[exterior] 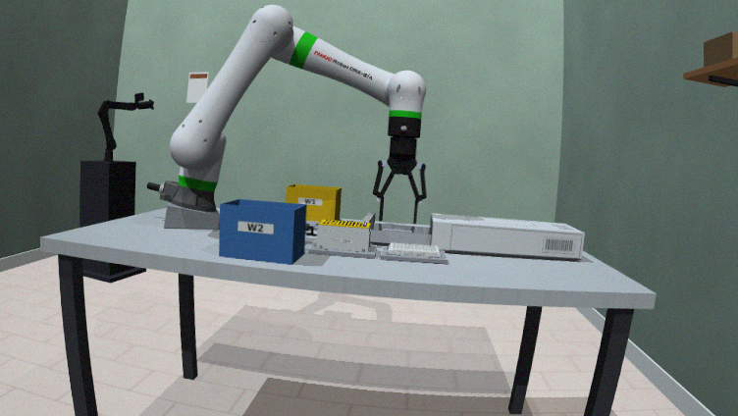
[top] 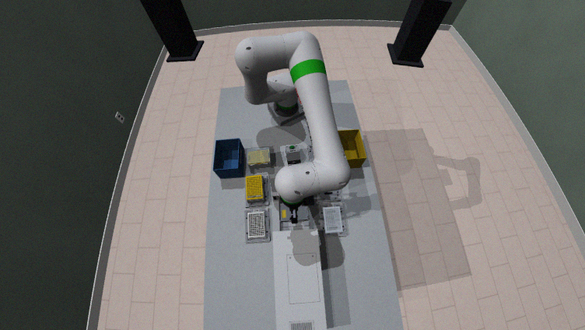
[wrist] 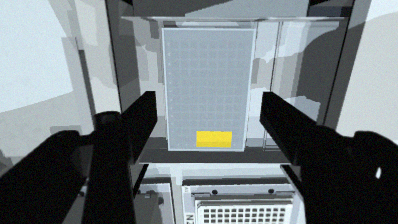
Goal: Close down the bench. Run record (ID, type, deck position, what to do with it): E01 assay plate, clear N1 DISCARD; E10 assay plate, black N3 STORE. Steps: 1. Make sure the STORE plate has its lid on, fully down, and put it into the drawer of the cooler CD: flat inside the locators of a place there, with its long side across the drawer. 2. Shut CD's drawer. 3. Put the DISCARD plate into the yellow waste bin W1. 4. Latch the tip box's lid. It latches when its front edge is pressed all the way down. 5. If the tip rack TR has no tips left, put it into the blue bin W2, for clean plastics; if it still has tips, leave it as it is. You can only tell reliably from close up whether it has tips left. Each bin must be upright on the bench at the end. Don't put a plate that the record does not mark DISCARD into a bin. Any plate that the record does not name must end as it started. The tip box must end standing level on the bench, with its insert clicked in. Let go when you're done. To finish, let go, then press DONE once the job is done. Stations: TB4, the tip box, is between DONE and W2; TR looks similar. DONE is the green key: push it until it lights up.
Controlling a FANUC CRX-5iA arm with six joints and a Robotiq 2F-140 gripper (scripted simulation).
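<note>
The clear plate lid lies 6 cm below my hand. From my hand the other things lie so: cooler CD 17 cm ahead, 2 cm to the left, 5 cm below; then cooler drawer 3 cm ahead, 5 cm below; then black assay plate 7 cm below.
</note>
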